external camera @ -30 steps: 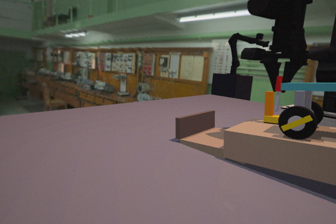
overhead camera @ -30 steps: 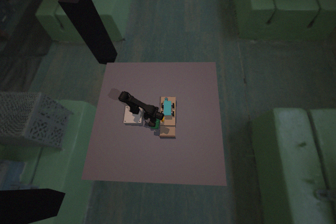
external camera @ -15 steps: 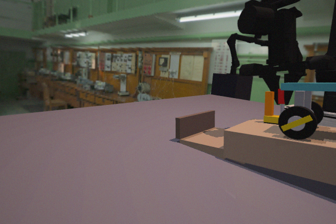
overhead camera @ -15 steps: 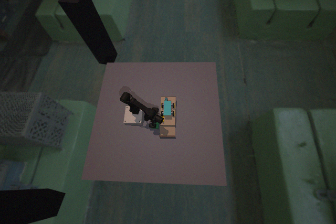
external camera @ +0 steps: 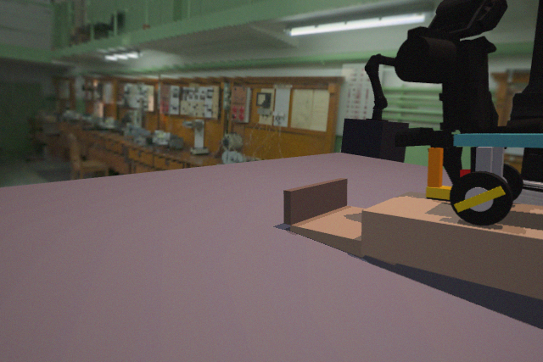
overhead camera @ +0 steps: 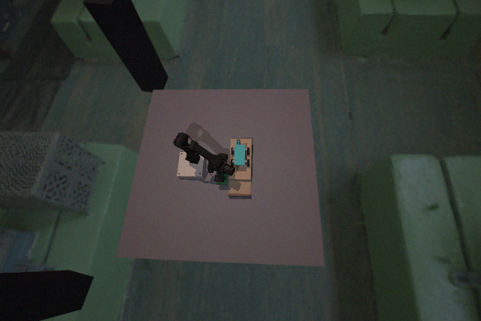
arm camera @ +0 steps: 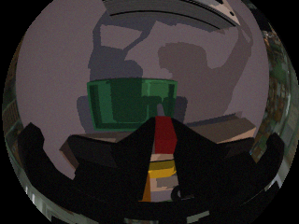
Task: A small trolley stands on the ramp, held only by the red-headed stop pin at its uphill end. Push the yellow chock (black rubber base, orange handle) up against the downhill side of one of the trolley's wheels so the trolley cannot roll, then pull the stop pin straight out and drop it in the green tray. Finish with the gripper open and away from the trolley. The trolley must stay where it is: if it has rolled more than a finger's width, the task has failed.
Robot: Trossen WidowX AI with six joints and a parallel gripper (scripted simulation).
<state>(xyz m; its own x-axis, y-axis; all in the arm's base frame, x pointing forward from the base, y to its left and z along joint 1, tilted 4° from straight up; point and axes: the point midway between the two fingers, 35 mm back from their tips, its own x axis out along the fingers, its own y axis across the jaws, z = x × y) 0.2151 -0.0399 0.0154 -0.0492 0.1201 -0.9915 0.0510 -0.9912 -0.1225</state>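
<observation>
My gripper tip is now 70 mm short of the yellow chock and 20 mm below it. The rest, counted from my gripper tip: trolley: 100 mm ahead, 100 mm to the left, 50 mm above; red-headed stop pin: right at my gripper tip; tan ramp: 100 mm ahead, 100 mm to the left, 10 mm below.
</observation>
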